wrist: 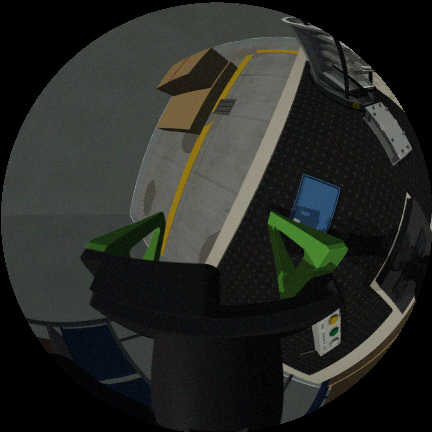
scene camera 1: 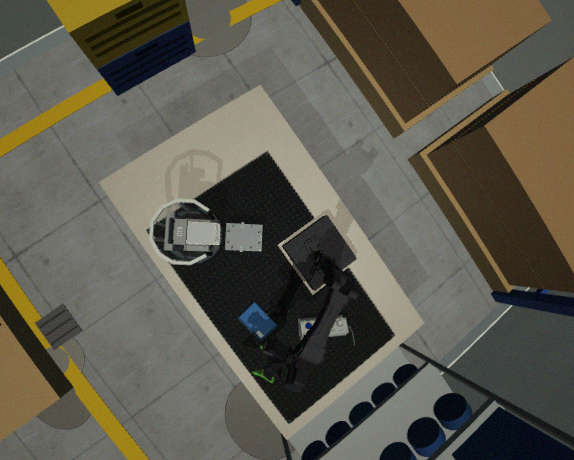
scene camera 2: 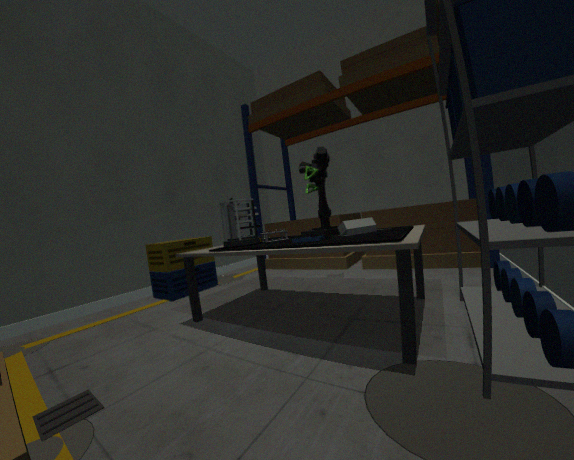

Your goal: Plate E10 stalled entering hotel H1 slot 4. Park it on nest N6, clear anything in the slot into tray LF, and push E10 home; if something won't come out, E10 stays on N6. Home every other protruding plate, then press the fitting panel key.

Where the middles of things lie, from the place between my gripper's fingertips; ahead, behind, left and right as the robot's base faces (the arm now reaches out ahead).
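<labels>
With the blue pad [wrist: 315,202] as reference, my gripper is 6 cm to the left of it, 5 cm past it and 28 cm above it. The round plate rack [scene camera 1: 168,227] stands 54 cm to the right of my hand, 1 cm ahead of it and 13 cm below it. Going by their middles, the blue pad is the nearest to my gripper of the things named here.
</labels>
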